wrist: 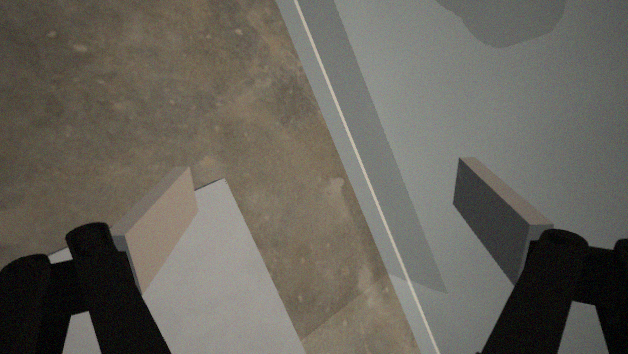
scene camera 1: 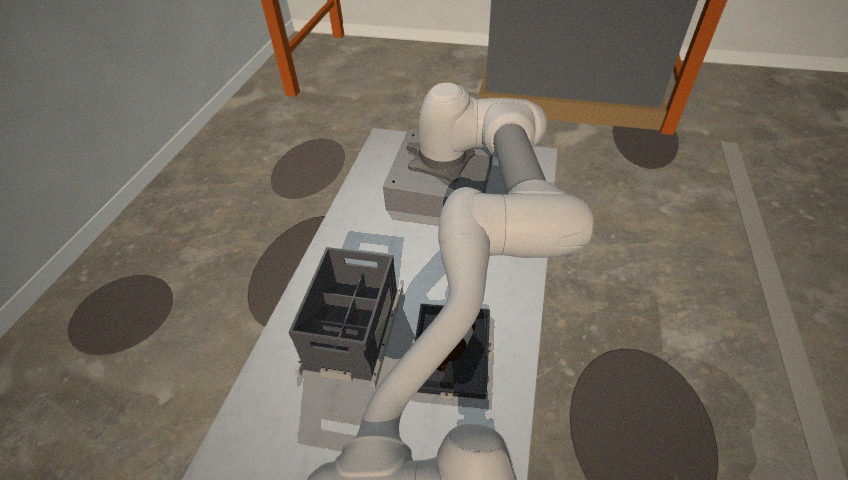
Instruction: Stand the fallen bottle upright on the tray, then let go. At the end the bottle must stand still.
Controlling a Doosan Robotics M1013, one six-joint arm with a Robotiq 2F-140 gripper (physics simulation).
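Frame: origin at the arm's base, x ahead, y left, z up, level; millimetres.
Where they show: gripper, between the fingertips: (wrist: 323, 185); arm's base, origin of its link: (scene camera 1: 442, 160).
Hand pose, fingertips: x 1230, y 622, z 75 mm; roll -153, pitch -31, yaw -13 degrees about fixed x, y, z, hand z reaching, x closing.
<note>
Each offset is from my fingertips to the top centre of the thing. Level surfaces: height alone.
The brown bottle @(dx -608, dy -327, dz -97 mm) (scene camera 1: 457, 349) lies in the dark tray @(dx -611, dy -330, dz -151 mm) (scene camera 1: 488, 356), on the right part of the white table in the scene view. The arm crosses in front and hides most of the bottle; a brown part and what looks like the neck end show beside the arm. The bottle does not show in the wrist view. My gripper (wrist: 323, 185) is wide open with nothing between its pads, pointing past the table edge toward the floor and wall. In the scene view the fingers are out of sight.
A grey divided crate @(dx -562, dy -599, dz -1 mm) (scene camera 1: 333, 356) stands to the left of the tray on the white table @(dz -177 mm) (scene camera 1: 255, 410). The robot's base block (scene camera 1: 413, 199) is at the far end. An orange-legged frame (scene camera 1: 693, 71) stands behind it. A wall (wrist: 525, 125) fills the right of the wrist view.
</note>
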